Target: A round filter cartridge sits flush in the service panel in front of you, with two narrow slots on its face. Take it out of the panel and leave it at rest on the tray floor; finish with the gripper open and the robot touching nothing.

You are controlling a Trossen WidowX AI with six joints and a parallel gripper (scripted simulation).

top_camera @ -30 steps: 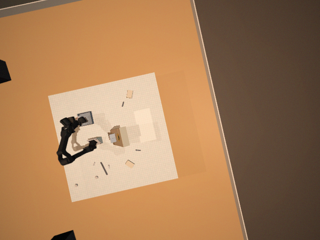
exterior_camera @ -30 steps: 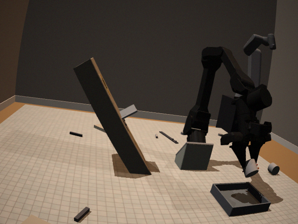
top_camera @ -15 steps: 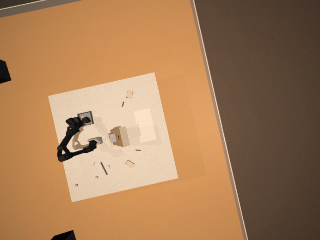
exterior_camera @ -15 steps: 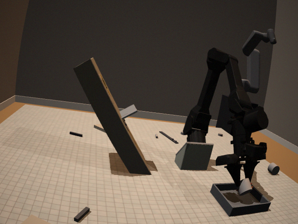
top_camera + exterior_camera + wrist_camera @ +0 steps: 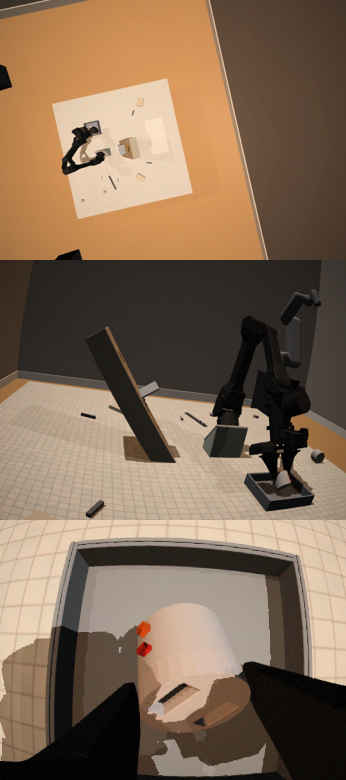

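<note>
Now: the round filter cartridge right at my gripper tip. The rest, counted from my gripper tip: service panel (370 mm ahead, 310 mm to the right, 130 mm above); dark bracket (310 mm ahead, 300 mm to the right, 110 mm above); dark square tray (40 mm below, 10 mm to the left).
</note>
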